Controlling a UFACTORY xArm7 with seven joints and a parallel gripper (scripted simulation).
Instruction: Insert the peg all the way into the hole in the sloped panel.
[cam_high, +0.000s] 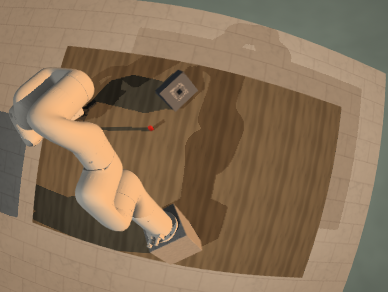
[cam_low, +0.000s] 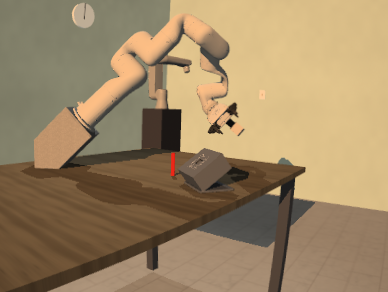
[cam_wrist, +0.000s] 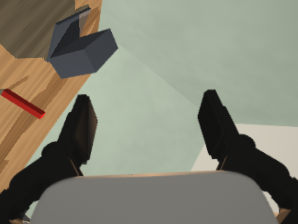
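My hand is 250 mm to the left of the red peg, 150 mm above it and 60 mm past it.
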